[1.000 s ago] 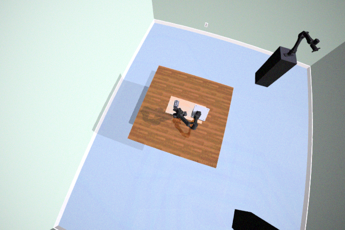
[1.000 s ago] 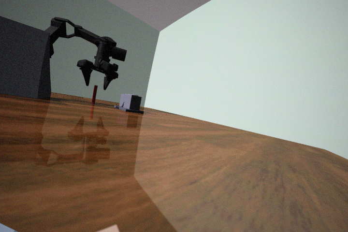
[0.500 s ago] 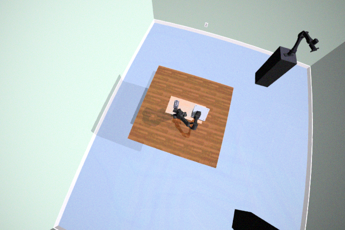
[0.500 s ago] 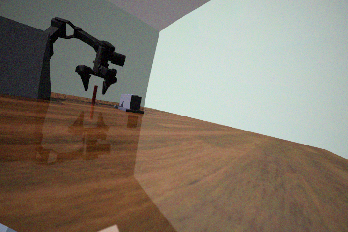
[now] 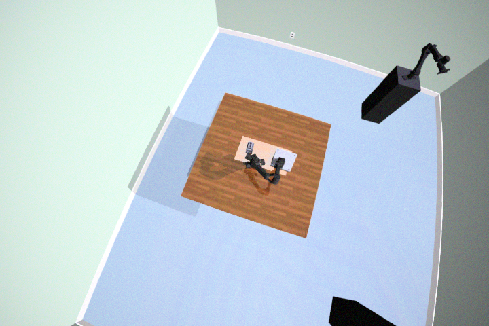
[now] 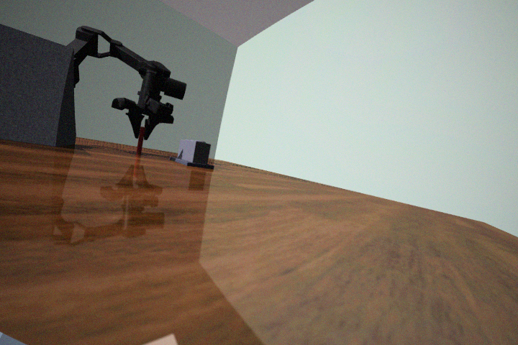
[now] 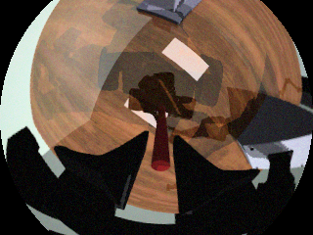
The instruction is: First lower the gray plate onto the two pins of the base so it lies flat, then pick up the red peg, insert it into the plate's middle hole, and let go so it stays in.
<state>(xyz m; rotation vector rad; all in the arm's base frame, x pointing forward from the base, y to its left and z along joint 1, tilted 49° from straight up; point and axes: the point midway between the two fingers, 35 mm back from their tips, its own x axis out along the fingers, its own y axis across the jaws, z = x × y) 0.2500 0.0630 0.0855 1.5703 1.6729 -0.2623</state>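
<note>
Now: gripper tip 19 cm to the left of the gray plate and 10 cm short of it. The rest, counted from my gripper tip: base 19 cm to the right, 9 cm ahead, 3 cm below; then red peg right at my gripper tip.
</note>
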